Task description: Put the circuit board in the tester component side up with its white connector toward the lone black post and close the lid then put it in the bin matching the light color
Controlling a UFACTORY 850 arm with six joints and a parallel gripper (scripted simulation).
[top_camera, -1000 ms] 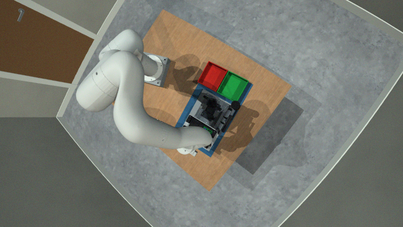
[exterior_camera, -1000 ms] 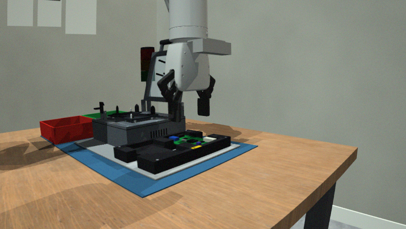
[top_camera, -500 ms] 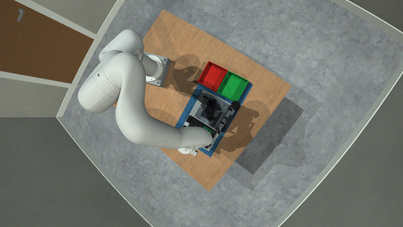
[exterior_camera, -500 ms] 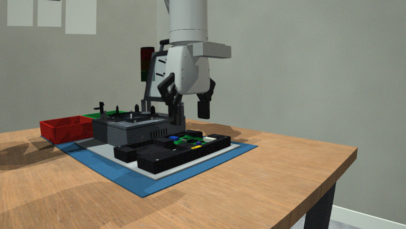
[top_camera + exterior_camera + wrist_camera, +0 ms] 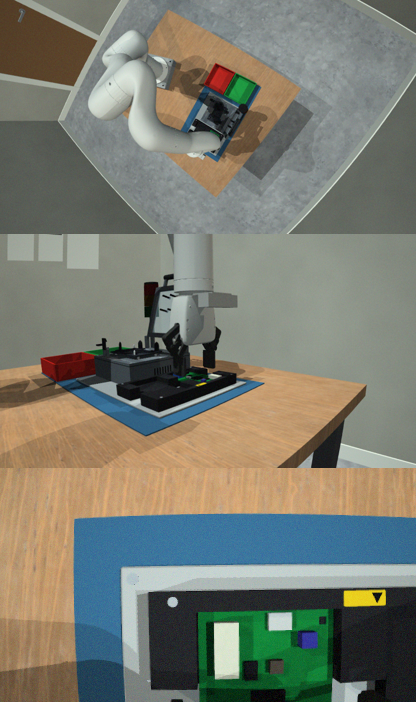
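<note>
Right now my hand is 20 mm above the green circuit board. The rest, counted from my hand: black hook 130 mm behind, 210 mm to the left, 40 mm above; see-through lid 60 mm ahead, 180 mm to the left, 140 mm above; green bin 40 mm behind, 370 mm to the left, 30 mm below.
</note>
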